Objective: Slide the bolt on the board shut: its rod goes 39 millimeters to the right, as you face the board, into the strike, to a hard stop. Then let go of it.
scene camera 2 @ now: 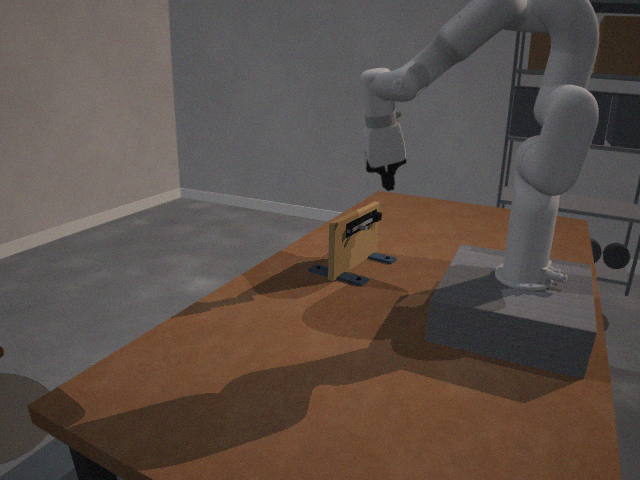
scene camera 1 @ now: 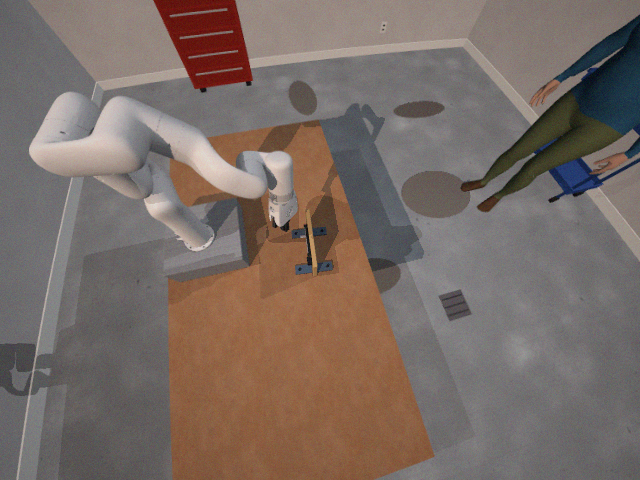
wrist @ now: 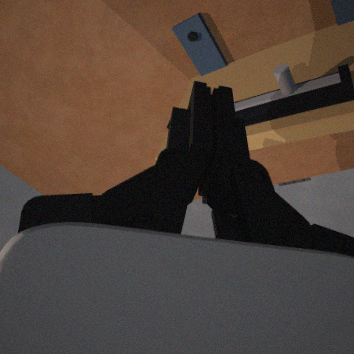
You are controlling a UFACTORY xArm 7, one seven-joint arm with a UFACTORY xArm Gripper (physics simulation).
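Frame: origin at the arm's base, x left, y back, z up, level; metres.
Where they show: gripper, between the fingertips: point(scene camera 2: 389, 188) point(scene camera 1: 284, 229) point(wrist: 204, 110); arm's base, origin of its link: point(scene camera 2: 523, 277) point(scene camera 1: 200, 237).
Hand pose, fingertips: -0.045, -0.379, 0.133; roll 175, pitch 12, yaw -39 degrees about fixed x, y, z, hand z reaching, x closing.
Things, the pixels of their top centre, and the offset from my fingertips, as dx, dy, dz. Level surfaces: height alone.
- wooden board, centre of its top: point(wrist: 272, 139) point(scene camera 2: 356, 211) point(scene camera 1: 311, 236) -0.001, -0.098, -0.081
- black bolt housing, centre of its top: point(wrist: 242, 110) point(scene camera 2: 367, 217) point(scene camera 1: 305, 242) -0.021, -0.073, -0.097
- brown table, height of its surface: dz -0.244
The wooden board point(scene camera 1: 313, 253) point(scene camera 2: 361, 245) stands upright on blue feet. The black bolt housing point(scene camera 2: 350, 230) point(wrist: 295, 105) runs along its upper face. The bolt's light rod shows in a slot, and its small grey knob point(scene camera 2: 363, 227) point(wrist: 284, 79) sticks out from it. My gripper point(scene camera 1: 281, 228) point(scene camera 2: 388, 189) point(wrist: 204, 110) is shut and empty. It hangs on the bolt side, near the board's left end as one faces it, higher than the board's top edge and apart from the knob. The fingers hide part of the housing in the wrist view. I cannot tell the gap at the strike.
The board stands on the brown table point(scene camera 1: 289, 372) point(scene camera 2: 248, 372). The arm's grey base block point(scene camera 1: 206, 263) point(scene camera 2: 506, 330) is on the bolt side. Blue feet point(scene camera 1: 313, 267) point(scene camera 2: 353, 279) point(wrist: 201, 45) stick out under the board. A person point(scene camera 1: 563, 124) stands on the floor beyond the table.
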